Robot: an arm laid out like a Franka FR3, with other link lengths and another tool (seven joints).
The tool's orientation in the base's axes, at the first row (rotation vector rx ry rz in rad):
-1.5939, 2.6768, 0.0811
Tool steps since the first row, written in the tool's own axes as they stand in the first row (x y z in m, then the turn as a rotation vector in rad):
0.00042, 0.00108, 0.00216, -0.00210, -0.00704, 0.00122
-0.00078, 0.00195, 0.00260, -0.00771, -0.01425, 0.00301
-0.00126, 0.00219, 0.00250, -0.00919, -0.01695, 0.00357
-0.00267, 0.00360, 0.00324, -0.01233, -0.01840, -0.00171
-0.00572, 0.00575, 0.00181, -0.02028, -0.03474, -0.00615
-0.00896, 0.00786, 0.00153, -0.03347, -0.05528, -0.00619
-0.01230, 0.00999, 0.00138, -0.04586, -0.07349, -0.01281
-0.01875, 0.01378, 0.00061, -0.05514, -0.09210, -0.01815
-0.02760, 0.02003, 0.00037, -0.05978, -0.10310, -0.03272
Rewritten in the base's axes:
-0.00116, 0.00027, -0.00214, 0.00718, -0.00143, -0.00134
-0.00136, 0.00176, -0.00250, 0.01619, 0.00016, -0.00309
-0.00134, 0.00229, -0.00237, 0.01926, 0.00021, -0.00366
-0.00191, 0.00424, -0.00299, 0.02206, 0.00197, 0.00172
-0.00234, 0.00786, -0.00135, 0.04024, 0.00093, 0.00601
-0.00265, 0.01169, -0.00085, 0.06458, 0.00273, 0.00603
-0.00293, 0.01563, -0.00047, 0.08653, 0.00457, 0.01266
-0.00318, 0.02305, 0.00073, 0.10734, 0.00356, 0.01784
-0.00446, 0.03377, 0.00160, 0.11929, 0.00156, 0.03226

